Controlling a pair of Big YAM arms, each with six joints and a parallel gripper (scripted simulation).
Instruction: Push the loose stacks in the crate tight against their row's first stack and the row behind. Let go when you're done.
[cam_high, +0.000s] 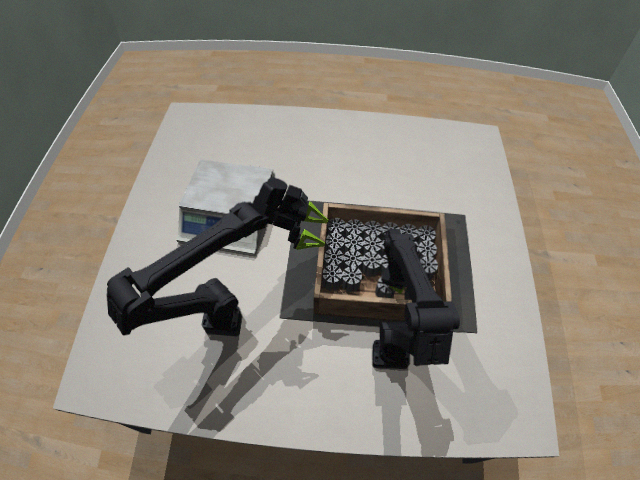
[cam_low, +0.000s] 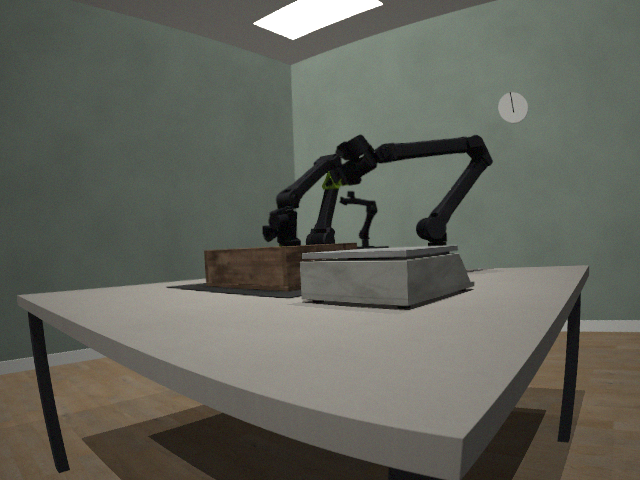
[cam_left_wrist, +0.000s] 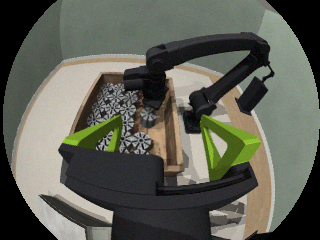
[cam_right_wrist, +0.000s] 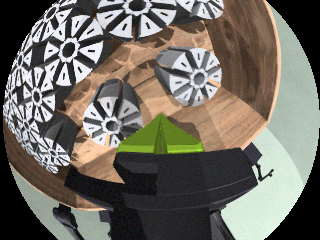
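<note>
Now: the wooden crate 110 mm ahead of my right hand, 80 mm to the left of it and 40 mm below it. The rest, counted from my right hand: dark mat 150 mm ahead, 90 mm below, 70 mm to the left.
</note>
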